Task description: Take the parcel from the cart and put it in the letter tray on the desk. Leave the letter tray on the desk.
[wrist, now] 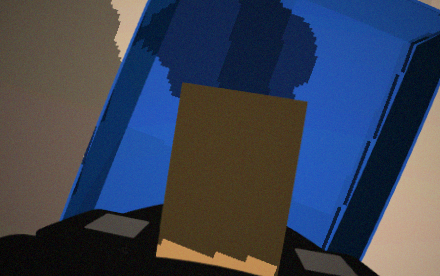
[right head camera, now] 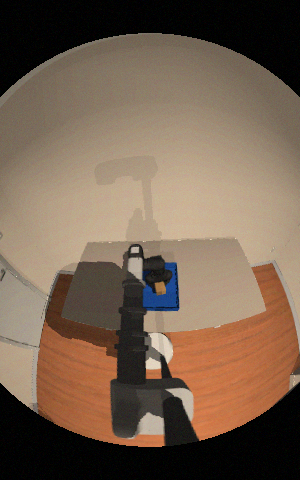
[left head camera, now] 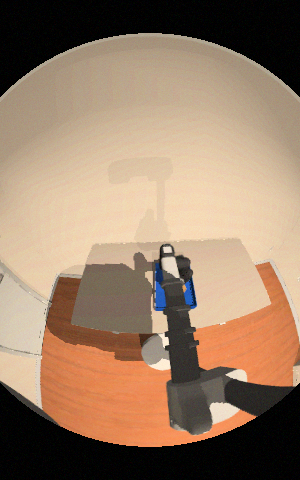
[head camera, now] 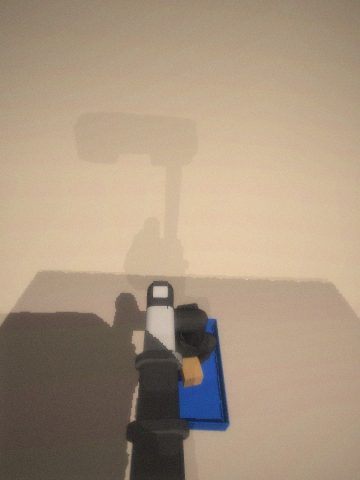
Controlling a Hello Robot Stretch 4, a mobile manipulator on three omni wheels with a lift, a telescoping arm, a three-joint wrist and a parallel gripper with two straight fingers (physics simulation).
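Seen in the pictures: gripper, fingertip midpoint: (wrist: 222,229) (right head camera: 158,285) (head camera: 187,366); robot's base, link origin: (right head camera: 152,349) (left head camera: 161,350).
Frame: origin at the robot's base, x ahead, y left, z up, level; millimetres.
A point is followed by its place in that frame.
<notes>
The parcel, an orange-brown block (head camera: 192,372) @(x 377, y -93, z 871 mm) (left head camera: 184,288) @(x 369, y -114, z 868 mm) (right head camera: 160,288) @(x 377, y -95, z 871 mm) (wrist: 232,170) @(x 460, y -80, z 870 mm), is between the fingers of my gripper (wrist: 222,229) @(x 417, y -87, z 818 mm), which is shut on it. In the head camera view the dark gripper sits directly behind the parcel. The blue letter tray (head camera: 200,407) @(x 348, y -133, z 695 mm) (left head camera: 159,295) @(x 409, y 15, z 695 mm) (right head camera: 170,302) @(x 346, y -159, z 695 mm) (wrist: 340,150) @(x 492, y -183, z 695 mm) lies on the pale desk (head camera: 280,400) @(x 358, y -399, z 692 mm) (left head camera: 225,290) @(x 364, y -474, z 692 mm) (right head camera: 215,285) @(x 426, y -498, z 692 mm) (wrist: 410,200) @(x 467, y -271, z 692 mm). The parcel is over the inside of the tray, between its side walls. The gap beneath the parcel is hard to judge. The cart does not show in these views.
My extended arm (head camera: 157,400) @(x 221, y 2, z 1153 mm) (left head camera: 181,345) @(x 81, y 7, z 1171 mm) (right head camera: 132,325) @(x 143, y -6, z 1156 mm) reaches over the desk and hides the tray's left part in the head camera view. A plain wall (head camera: 275,150) @(x 938, y -411, z 1325 mm) stands behind the desk. An orange wooden floor (left head camera: 100,395) @(x -634, y 692, z -28 mm) (right head camera: 240,375) @(x -586, y -983, z -28 mm) lies in front. A pale round shape (left head camera: 156,351) @(x 3, y 59, z 187 mm) (right head camera: 161,350) @(x -2, y -94, z 187 mm) shows before the desk.
</notes>
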